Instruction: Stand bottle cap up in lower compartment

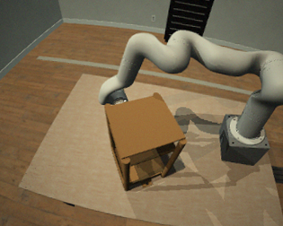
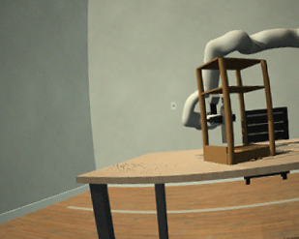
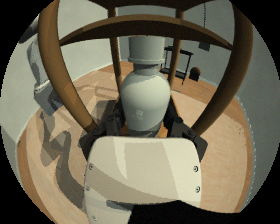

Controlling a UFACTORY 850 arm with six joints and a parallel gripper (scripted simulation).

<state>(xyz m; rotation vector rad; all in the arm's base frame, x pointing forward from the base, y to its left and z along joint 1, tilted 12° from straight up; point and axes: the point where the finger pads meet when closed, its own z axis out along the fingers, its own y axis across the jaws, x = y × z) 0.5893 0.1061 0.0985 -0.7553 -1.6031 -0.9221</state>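
The wooden shelving unit is 8 cm to the left of my hand, 5 cm behind it and 3 cm above it. From my hand the other things lie so: grey bottle (2 cm above).
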